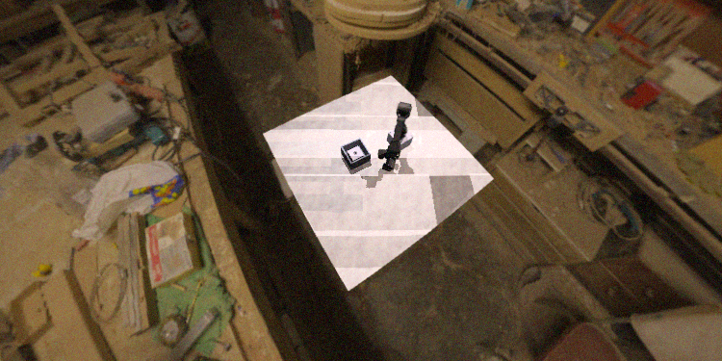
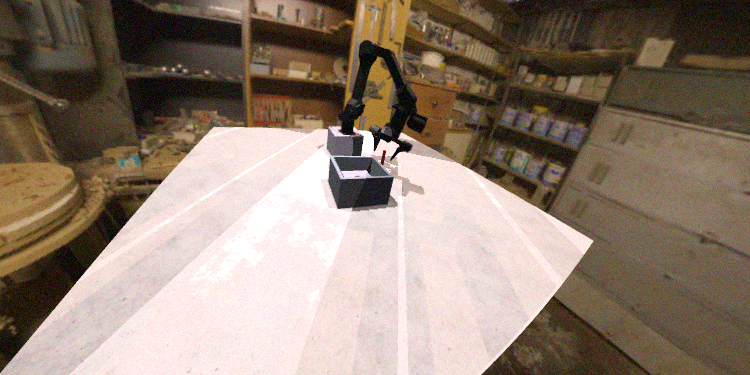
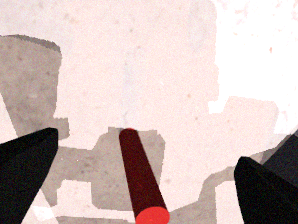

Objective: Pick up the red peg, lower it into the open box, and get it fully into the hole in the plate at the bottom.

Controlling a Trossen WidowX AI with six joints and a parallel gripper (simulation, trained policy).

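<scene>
The red peg lies 20 mm to the left of my gripper tip, 20 mm below it and 10 mm behind it. Also, from my gripper tip: dark box: 190 mm to the right, 140 mm ahead, 30 mm below.
</scene>
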